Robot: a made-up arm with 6 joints. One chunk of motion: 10 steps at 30 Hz.
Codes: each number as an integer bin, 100 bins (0 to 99) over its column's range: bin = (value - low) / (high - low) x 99, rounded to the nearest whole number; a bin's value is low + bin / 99 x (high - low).
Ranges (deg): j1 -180.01..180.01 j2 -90..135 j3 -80.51..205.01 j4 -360.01..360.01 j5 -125..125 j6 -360.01..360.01
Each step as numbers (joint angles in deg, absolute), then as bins.
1 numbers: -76.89 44.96 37.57 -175.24 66.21 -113.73
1 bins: 28 59 41 25 76 34
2 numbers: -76.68 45.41 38.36 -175.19 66.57 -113.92
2 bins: 28 60 41 25 76 34
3 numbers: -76.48 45.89 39.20 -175.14 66.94 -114.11
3 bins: 28 60 42 25 76 34
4 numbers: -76.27 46.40 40.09 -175.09 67.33 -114.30
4 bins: 29 60 42 25 76 34
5 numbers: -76.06 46.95 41.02 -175.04 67.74 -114.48
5 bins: 29 60 42 25 76 34
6 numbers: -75.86 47.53 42.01 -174.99 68.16 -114.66
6 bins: 29 61 42 25 76 34
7 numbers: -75.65 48.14 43.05 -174.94 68.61 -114.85
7 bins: 29 61 43 25 77 34
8 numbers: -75.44 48.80 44.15 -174.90 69.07 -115.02
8 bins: 29 61 43 25 77 34
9 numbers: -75.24 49.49 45.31 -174.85 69.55 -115.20
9 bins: 29 61 44 25 77 34
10 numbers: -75.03 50.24 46.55 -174.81 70.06 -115.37
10 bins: 29 62 44 25 77 34
